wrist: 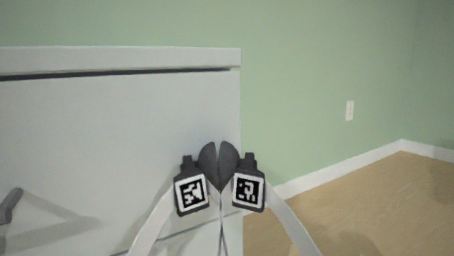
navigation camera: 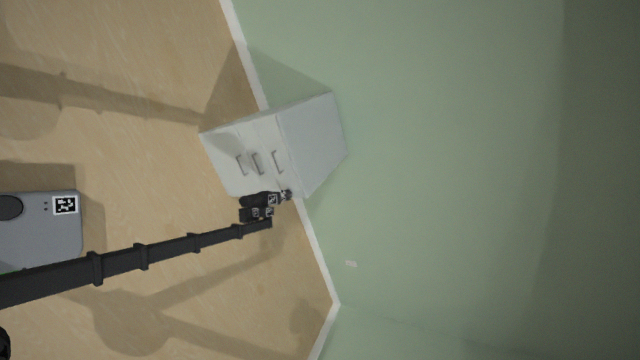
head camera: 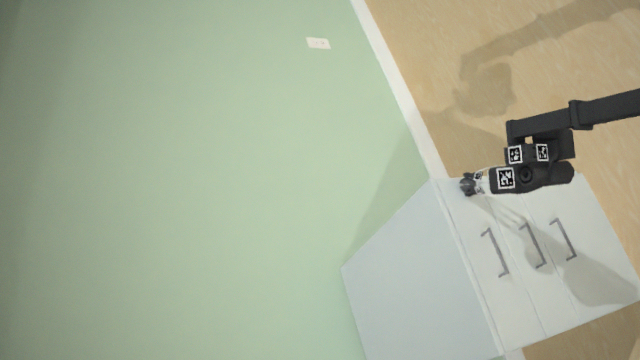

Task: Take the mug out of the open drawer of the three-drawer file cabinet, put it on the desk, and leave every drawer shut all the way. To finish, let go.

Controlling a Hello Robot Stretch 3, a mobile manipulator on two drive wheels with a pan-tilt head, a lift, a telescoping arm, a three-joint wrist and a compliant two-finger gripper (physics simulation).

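Note:
The white three-drawer file cabinet [head camera: 417, 280] [navigation camera: 312, 145] [wrist: 150, 57] stands against the green wall. Its top drawer [head camera: 507, 302] [navigation camera: 271, 137] [wrist: 125, 120] looks flush with the other drawer fronts, with a thin dark gap under the cabinet's top panel in the wrist view. My gripper [head camera: 467, 184] [navigation camera: 286, 194] [wrist: 219, 159] is shut and empty, its dark fingertips together. They are at the top drawer's front, near its right edge; I cannot tell if they touch it. The mug and the desk do not show in these views.
Three grey bar handles stick out of the drawer fronts. My dark arm [head camera: 607, 110] [navigation camera: 170, 250] reaches across the wooden floor to the cabinet. My grey base [navigation camera: 45, 230] shows at left in the navigation camera. A wall outlet [head camera: 318, 43] [navigation camera: 351, 263] [wrist: 350, 110] is on the wall beside the cabinet.

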